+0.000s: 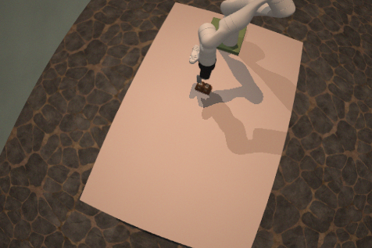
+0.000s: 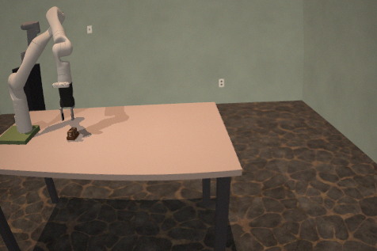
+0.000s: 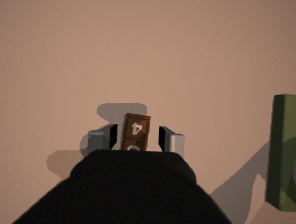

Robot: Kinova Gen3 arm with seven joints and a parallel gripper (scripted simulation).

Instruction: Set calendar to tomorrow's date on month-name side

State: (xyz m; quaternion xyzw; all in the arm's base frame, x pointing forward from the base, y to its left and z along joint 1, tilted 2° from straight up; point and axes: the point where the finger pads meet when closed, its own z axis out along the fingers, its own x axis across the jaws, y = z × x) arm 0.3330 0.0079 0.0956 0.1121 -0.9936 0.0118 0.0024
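My hand is 4 cm to the right of the brown cube and 9 cm above it. Also, from my hand: brown tray 2 cm to the left, 11 cm below.
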